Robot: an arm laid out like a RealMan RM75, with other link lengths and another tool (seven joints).
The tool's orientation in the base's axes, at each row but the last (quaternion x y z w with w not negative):
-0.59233 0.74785 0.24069 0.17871
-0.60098 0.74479 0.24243 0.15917
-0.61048 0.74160 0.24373 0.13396
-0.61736 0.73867 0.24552 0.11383
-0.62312 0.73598 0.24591 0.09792
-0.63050 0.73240 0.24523 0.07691
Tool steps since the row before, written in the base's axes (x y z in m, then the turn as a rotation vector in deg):
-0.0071 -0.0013 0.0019 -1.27 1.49 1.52
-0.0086 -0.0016 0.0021 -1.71 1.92 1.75
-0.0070 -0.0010 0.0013 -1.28 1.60 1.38
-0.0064 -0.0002 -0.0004 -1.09 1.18 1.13
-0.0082 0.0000 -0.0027 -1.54 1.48 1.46
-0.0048 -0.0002 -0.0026 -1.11 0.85 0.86
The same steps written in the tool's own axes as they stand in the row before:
0.0017 0.0069 -0.0022 -1.73 1.73 -0.37
0.0022 0.0085 -0.0022 -2.11 2.27 -0.30
0.0017 0.0069 -0.0009 -1.75 1.73 -0.20
0.0017 0.0061 0.0011 -1.31 1.44 -0.22
0.0029 0.0073 0.0037 -1.63 1.99 -0.29
0.0022 0.0039 0.0031 -0.90 1.36 -0.14

